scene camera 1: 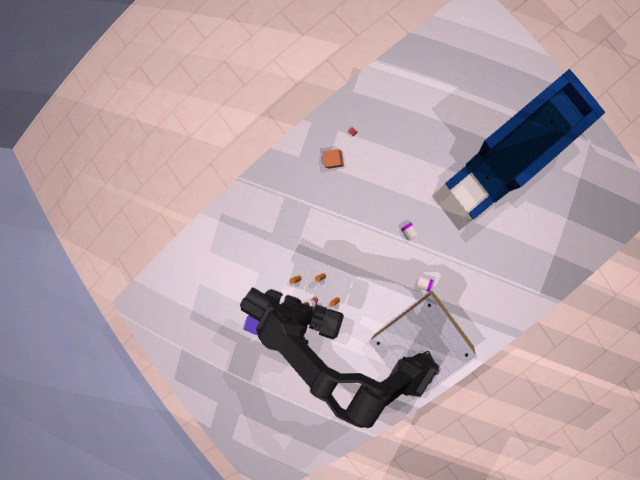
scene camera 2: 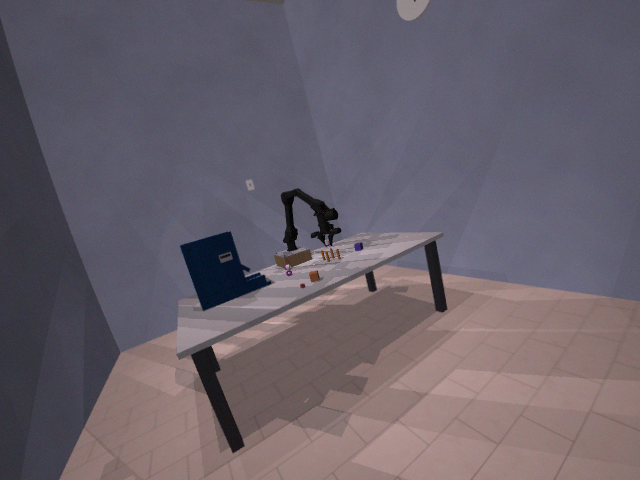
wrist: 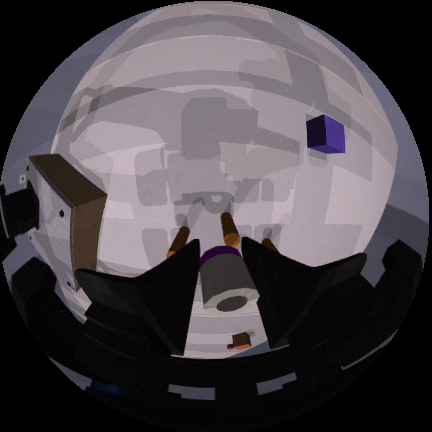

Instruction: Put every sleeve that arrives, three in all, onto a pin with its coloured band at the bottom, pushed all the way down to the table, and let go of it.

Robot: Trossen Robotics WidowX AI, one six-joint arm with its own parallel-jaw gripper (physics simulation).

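Observation:
My gripper (wrist: 220, 243) (scene camera 2: 326, 243) is shut on a white sleeve (wrist: 227, 280) (scene camera 2: 327, 241), with its purple band at the lower end. The sleeve is held above the table near the pins, and the arm partly hides it in scene camera 1. The orange pins stand upright in a group; three of them (scene camera 1: 295, 279) (scene camera 1: 320, 277) (scene camera 1: 334, 301) show well in scene camera 1, and another is partly hidden by the gripper. In the wrist view one pin (wrist: 230, 232) stands just beyond the band. Two more purple-banded sleeves (scene camera 1: 408, 231) (scene camera 1: 423, 283) lie on their sides on the table, away from the pins.
A blue chute (scene camera 1: 527, 178) (scene camera 2: 211, 271) with a white block (scene camera 1: 469, 192) stands beyond the loose sleeves. The arm's box base (scene camera 1: 400, 335) (wrist: 87, 240) is near one loose sleeve. A purple cube (scene camera 1: 251, 324) (wrist: 332, 135), an orange cube (scene camera 1: 332, 158) and a small red cube (scene camera 1: 352, 131) are on the table.

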